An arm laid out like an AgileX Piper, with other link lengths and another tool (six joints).
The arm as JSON. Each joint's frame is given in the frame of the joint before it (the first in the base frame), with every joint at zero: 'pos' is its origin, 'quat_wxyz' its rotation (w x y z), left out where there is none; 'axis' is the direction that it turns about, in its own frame. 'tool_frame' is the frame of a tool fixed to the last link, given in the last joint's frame.
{
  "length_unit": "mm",
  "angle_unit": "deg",
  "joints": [
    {
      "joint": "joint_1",
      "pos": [
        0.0,
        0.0,
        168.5
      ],
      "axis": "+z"
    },
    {
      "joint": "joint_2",
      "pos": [
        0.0,
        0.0,
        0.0
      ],
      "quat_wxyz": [
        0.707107,
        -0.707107,
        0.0,
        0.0
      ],
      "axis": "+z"
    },
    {
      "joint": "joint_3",
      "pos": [
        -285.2,
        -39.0,
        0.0
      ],
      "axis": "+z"
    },
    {
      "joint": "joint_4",
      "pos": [
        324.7,
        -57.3,
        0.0
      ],
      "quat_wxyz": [
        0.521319,
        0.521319,
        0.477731,
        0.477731
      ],
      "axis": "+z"
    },
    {
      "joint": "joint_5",
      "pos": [
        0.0,
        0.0,
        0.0
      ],
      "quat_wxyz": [
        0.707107,
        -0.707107,
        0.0,
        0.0
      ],
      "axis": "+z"
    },
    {
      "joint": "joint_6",
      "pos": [
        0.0,
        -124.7,
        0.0
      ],
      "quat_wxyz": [
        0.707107,
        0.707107,
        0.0,
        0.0
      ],
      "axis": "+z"
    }
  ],
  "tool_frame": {
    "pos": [
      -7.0,
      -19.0,
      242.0
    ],
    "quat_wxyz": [
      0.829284,
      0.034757,
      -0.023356,
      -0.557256
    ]
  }
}
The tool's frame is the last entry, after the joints.
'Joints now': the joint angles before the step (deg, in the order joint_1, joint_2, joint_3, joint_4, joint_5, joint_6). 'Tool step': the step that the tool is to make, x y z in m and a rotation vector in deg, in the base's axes. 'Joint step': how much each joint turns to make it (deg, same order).
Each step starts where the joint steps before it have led.
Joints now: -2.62, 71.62, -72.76, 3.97, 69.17, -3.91
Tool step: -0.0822, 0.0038, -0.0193, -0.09, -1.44, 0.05
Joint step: 0.01, -18.85, 17.34, 0.00, 0.07, -0.04
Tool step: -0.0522, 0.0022, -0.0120, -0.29, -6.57, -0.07
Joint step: 0.01, -20.58, 15.02, -0.01, -1.02, 0.01
